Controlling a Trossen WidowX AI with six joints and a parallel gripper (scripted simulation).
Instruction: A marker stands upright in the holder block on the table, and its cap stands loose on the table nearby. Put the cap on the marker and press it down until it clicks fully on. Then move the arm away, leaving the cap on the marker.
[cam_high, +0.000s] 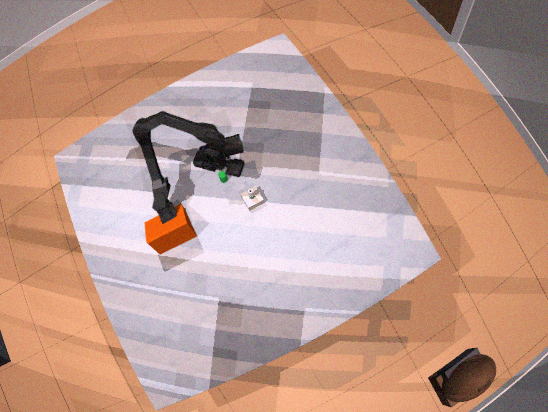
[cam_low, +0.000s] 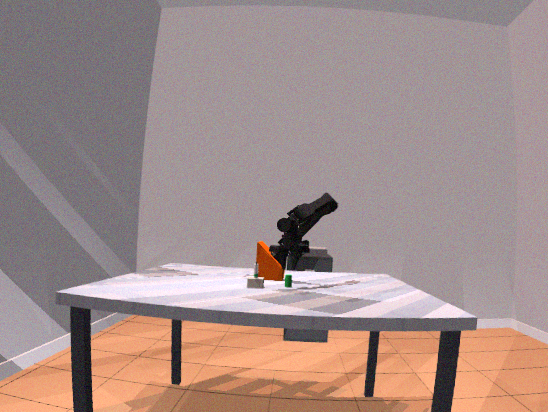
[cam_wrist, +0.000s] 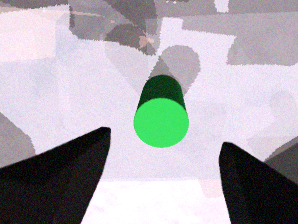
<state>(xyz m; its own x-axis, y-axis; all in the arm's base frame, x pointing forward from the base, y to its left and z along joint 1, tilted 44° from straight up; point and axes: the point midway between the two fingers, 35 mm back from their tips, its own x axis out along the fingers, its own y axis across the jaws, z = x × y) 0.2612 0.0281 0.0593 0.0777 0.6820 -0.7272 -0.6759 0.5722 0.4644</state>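
Right now my gripper tip is 5 cm above the green marker cap. From my gripper tip the other things lie so: holder block: 13 cm to the right, 5 cm below, 5 cm ahead.
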